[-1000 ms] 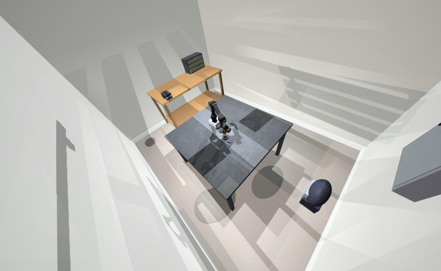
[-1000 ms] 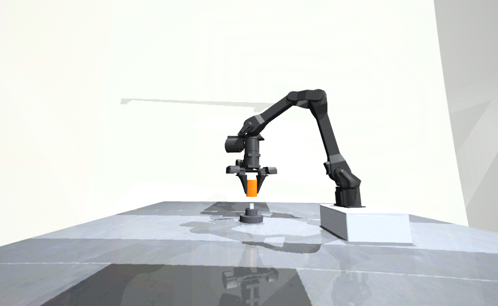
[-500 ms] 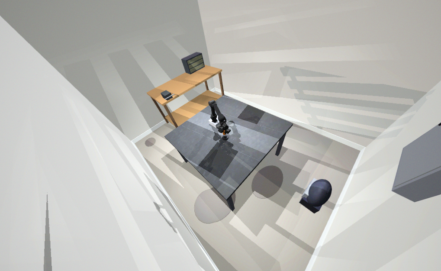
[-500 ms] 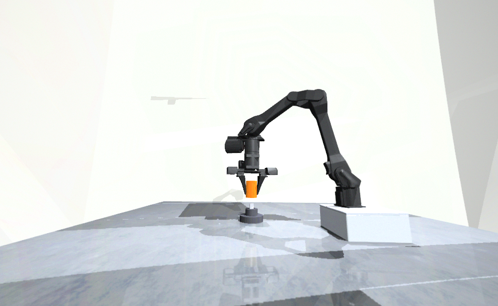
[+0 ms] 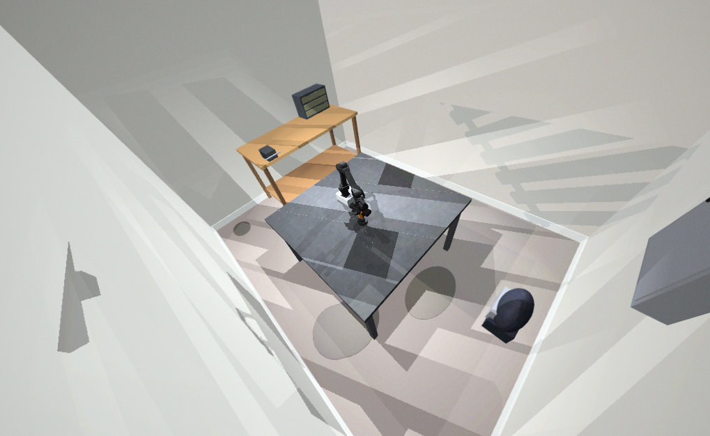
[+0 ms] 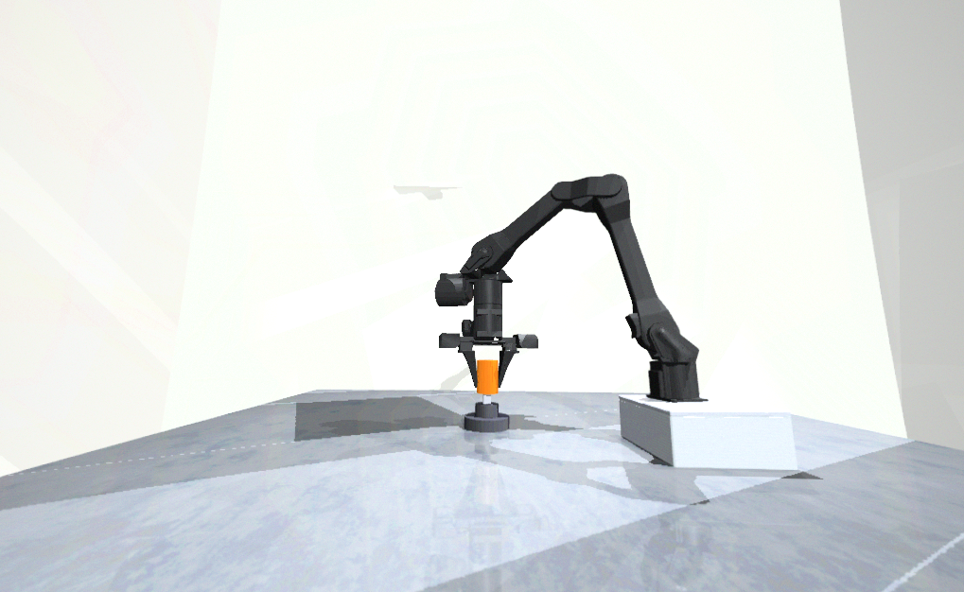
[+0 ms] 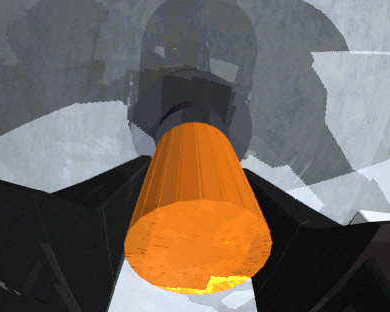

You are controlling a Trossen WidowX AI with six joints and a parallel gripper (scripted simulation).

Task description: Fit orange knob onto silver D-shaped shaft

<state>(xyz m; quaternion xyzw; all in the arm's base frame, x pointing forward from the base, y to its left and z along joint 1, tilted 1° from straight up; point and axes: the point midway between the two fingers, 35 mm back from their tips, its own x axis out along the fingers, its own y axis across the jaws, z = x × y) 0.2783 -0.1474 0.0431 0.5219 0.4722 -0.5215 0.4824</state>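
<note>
Right now the round pedestal is 40 mm below my gripper tip. Round my gripper tip: orange knob 30 mm above.
</note>
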